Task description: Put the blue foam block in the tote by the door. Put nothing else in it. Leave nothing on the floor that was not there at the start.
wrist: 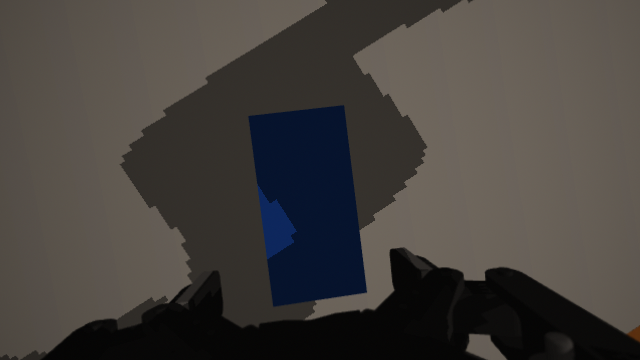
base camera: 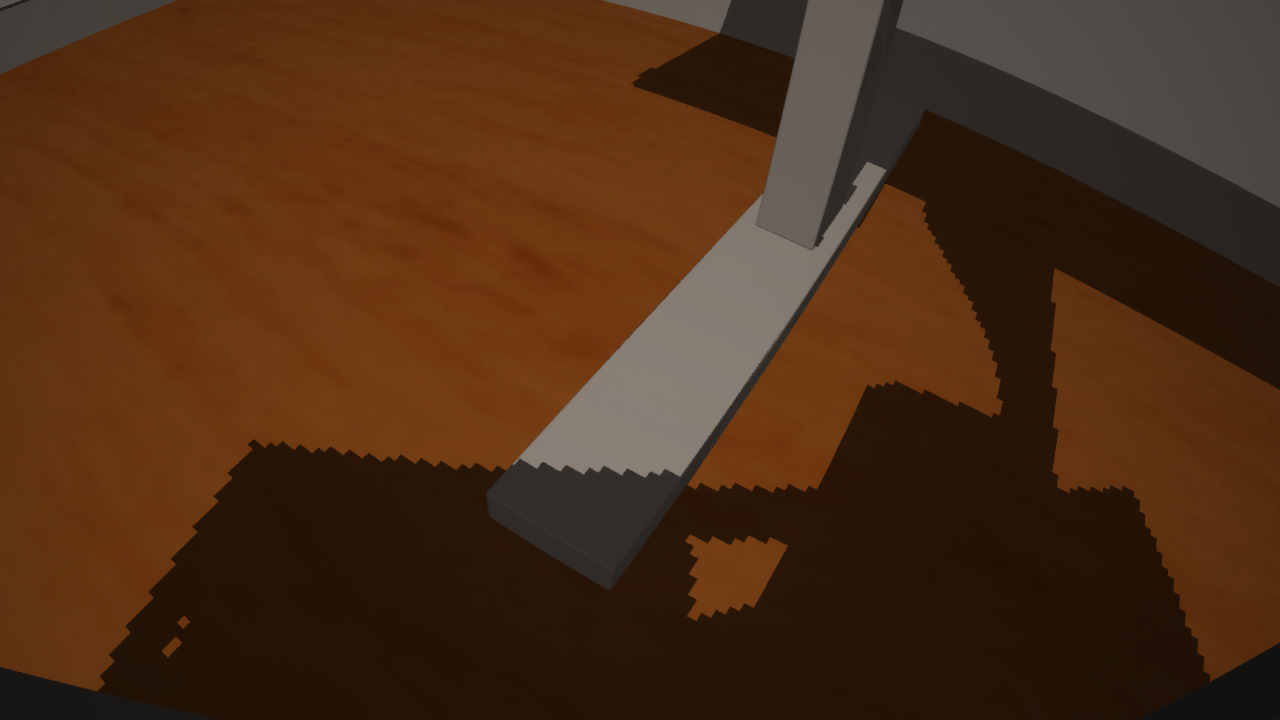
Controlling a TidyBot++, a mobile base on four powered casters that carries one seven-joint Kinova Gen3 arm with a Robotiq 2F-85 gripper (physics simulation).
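Places are measured from the arm's base along level axes (x ahead, y left, z up), in metres.
Pixels of known places: gripper, fingertip midpoint: [wrist: 307, 278].
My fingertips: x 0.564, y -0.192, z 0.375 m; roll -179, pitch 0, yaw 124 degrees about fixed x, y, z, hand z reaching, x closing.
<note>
For each thing: its top centre in the pictures, then the offset to it from my fingertips. "spot": a spot on its surface instead. Level surfaces: height alone.
- blue foam block, top centre: [wrist: 308, 205] dx -0.033, dy -0.017, dz +0.009 m
- pale flat surface, surface height: dz -0.051 m
- long flat foot, surface spot: [base camera: 662, 367] spot: dx -0.152, dy +0.136, dz -0.746 m
- orange-brown wood floor, surface height: dz -0.771 m
The blue foam block [wrist: 310, 165] lies on a pale flat surface [wrist: 500, 150] in the middle of the wrist view, its long side running nearly up and down the picture. Most of it is in shadow, with a small lit patch at its left edge. My gripper [wrist: 307, 278] is open and empty above the surface. Its two fingertips show to the left and right of the block's lower part, with a gap on each side. How high the fingertips are above the block is hard to tell. The tote does not show in either view.
In the base camera view, a pale upright post [base camera: 810, 125] stands on a long flat foot [base camera: 662, 367] on the orange-brown wood floor [base camera: 358, 268]. A wall [base camera: 1145, 98] runs behind at the right. Dark shadows lie across the floor. Orange-brown floor shows at the wrist view's lower right edge.
</note>
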